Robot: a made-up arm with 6 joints. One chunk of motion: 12 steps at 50 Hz.
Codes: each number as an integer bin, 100 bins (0 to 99) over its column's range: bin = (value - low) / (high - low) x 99, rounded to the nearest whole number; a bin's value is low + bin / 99 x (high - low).
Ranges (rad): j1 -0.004..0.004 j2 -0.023..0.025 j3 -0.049..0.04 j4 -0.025..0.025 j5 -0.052..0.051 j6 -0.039..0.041
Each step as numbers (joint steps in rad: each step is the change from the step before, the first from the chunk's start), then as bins.
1 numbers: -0.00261 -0.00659 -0.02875 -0.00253 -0.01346 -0.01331
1 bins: 17 34 23 44 37 32
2 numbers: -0.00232 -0.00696 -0.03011 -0.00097 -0.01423 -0.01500
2 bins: 21 33 21 48 36 30
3 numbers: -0.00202 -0.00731 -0.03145 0.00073 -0.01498 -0.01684
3 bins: 25 32 20 51 36 27
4 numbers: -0.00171 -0.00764 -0.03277 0.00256 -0.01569 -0.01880
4 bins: 28 32 18 55 35 25
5 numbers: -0.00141 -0.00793 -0.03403 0.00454 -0.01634 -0.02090
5 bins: 32 31 17 58 34 22
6 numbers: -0.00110 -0.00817 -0.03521 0.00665 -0.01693 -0.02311
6 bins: 36 31 15 63 34 20
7 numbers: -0.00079 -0.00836 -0.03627 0.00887 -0.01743 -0.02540
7 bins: 40 30 14 67 33 17
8 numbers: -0.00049 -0.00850 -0.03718 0.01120 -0.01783 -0.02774
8 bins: 43 30 13 72 33 14
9 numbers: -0.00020 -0.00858 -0.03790 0.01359 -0.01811 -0.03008
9 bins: 47 30 12 76 33 11
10 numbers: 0.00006 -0.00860 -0.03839 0.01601 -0.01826 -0.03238
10 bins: 50 30 12 81 32 8
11 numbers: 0.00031 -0.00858 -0.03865 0.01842 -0.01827 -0.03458
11 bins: 53 30 12 86 32 5
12 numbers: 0.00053 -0.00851 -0.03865 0.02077 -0.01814 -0.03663
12 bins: 56 30 12 91 33 3
